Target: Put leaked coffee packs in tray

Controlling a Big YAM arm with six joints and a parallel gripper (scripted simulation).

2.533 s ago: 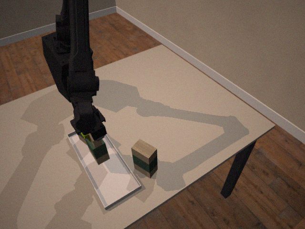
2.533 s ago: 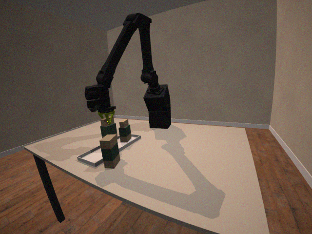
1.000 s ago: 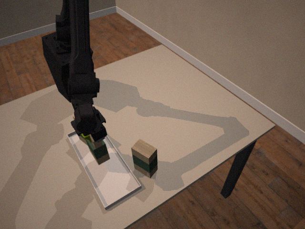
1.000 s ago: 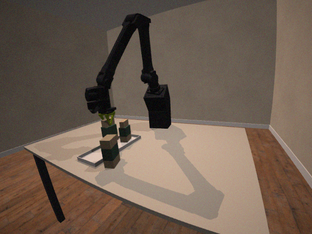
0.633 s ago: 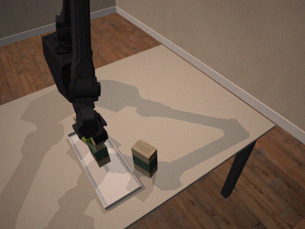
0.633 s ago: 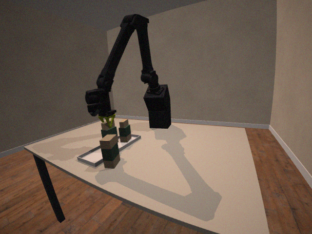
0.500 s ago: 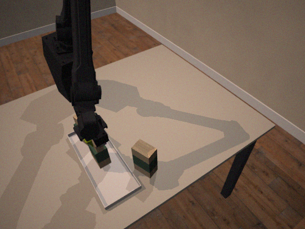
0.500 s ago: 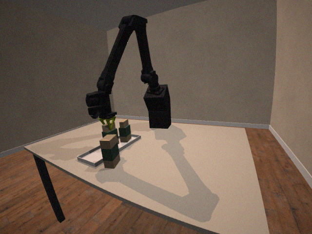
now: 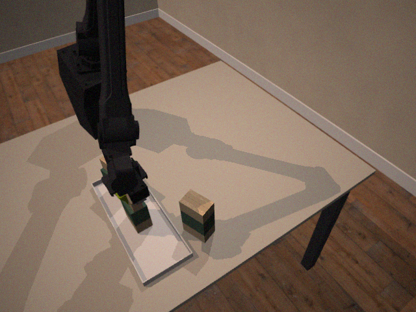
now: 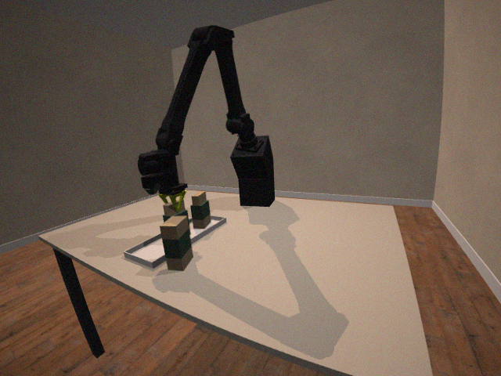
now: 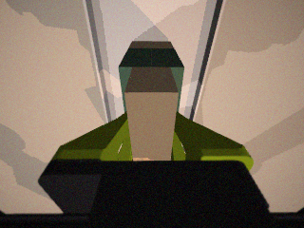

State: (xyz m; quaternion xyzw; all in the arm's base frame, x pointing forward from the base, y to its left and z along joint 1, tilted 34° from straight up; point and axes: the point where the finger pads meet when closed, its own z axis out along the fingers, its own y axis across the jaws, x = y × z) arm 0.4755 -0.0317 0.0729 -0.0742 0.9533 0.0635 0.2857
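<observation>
Right now the shallow white tray is 110 mm below my hand and 10 mm behind it.
</observation>
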